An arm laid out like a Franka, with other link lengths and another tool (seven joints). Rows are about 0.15 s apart.
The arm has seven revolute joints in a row. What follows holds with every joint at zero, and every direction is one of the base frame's. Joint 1 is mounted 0.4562 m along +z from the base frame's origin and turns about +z. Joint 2 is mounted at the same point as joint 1 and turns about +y. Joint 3 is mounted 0.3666 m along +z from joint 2 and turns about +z. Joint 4 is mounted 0.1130 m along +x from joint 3 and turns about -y. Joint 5 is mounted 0.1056 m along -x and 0.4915 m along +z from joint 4 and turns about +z. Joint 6 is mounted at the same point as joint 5 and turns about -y. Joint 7 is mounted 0.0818 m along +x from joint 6 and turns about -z. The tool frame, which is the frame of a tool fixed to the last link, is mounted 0.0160 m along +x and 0.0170 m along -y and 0.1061 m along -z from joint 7; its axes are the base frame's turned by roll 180.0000, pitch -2.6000 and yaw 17.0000 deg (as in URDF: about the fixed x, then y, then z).
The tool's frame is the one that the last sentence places.
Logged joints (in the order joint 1, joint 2, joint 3, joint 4, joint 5, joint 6, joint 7), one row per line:
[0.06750, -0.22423, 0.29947, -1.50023, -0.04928, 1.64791, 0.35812]
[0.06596, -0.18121, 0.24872, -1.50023, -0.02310, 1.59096, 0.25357]
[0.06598, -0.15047, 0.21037, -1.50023, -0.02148, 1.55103, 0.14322]
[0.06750, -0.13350, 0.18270, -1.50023, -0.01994, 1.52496, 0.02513]
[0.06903, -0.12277, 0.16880, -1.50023, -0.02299, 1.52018, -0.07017]
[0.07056, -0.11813, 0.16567, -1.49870, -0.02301, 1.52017, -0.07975]
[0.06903, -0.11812, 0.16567, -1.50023, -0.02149, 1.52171, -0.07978]
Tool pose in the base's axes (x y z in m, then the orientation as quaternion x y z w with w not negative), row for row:
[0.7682, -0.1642, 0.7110, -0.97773, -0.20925, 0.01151, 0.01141]
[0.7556, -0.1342, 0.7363, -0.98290, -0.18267, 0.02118, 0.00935]
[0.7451, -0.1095, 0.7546, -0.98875, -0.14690, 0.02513, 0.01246]
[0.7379, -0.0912, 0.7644, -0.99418, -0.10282, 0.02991, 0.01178]
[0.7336, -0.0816, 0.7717, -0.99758, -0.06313, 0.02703, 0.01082]
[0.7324, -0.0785, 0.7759, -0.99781, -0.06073, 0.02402, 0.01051]
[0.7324, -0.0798, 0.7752, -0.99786, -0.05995, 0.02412, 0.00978]
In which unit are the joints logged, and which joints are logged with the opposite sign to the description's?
The joints are logged in radians. Opposite sign: joint 2, joint 3, joint 5, joint 7.
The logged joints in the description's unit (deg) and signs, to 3 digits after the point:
[3.867, 12.847, -17.158, -85.957, 2.824, 94.418, -20.519]
[3.779, 10.383, -14.251, -85.957, 1.324, 91.155, -14.528]
[3.780, 8.621, -12.053, -85.957, 1.231, 88.867, -8.206]
[3.867, 7.649, -10.468, -85.957, 1.142, 87.374, -1.440]
[3.955, 7.034, -9.672, -85.957, 1.317, 87.100, 4.020]
[4.043, 6.768, -9.492, -85.869, 1.318, 87.099, 4.569]
[3.955, 6.768, -9.492, -85.957, 1.231, 87.188, 4.571]

